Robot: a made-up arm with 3 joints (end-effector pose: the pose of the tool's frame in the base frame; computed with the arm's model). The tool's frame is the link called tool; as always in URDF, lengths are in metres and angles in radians. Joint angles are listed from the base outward.
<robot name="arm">
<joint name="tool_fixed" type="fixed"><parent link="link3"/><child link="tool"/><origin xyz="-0.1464 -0.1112 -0.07" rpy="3.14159 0 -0.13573"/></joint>
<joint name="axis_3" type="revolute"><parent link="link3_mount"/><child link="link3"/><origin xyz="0.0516 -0.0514 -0.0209" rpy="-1.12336 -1.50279 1.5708"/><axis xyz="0 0 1"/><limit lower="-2.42" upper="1.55" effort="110" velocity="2.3"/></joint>
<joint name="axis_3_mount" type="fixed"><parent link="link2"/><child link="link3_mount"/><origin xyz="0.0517 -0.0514 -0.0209"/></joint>
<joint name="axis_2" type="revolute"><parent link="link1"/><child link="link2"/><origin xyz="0.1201 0.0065 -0.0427" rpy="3.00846 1.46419 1.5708"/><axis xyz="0 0 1"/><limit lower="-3.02" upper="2.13" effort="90" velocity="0.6"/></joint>
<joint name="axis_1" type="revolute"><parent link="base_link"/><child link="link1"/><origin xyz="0.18 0.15 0.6" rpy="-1.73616 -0.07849 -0.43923"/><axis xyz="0 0 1"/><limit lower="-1.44" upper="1.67" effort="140" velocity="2"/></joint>
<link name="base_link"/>
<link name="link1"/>
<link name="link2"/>
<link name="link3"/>
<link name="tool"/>
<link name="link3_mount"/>
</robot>
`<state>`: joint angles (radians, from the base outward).
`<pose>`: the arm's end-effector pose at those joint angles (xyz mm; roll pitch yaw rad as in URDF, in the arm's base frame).
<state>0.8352 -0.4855 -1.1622</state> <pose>-2.9 61.0 445.1 -1.2999 -1.1963 2.3153</pose>
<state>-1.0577 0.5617 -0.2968</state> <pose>289.7 -192.8 611.2 -0.6105 -0.4160 3.0924</pose>
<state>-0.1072 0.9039 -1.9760</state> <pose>388.2 14.2 529.4 -1.5335 0.4319 -2.2064</pose>
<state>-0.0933 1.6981 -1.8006</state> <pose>382.7 94.7 490.6 -1.6018 0.2334 -1.4391</pose>
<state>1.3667 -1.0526 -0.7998</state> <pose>-39.2 208.9 617.9 0.4578 -0.7413 0.2200</pose>
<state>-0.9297 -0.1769 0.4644</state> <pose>73.0 -82.0 450.5 -0.9490 -1.0582 2.4270</pose>
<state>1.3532 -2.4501 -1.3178</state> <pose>46.9 263.0 535.1 -0.3404 0.5065 0.7287</pose>
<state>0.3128 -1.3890 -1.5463</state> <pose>98.2 58.2 454.8 -1.2689 -0.1123 1.6990</pose>
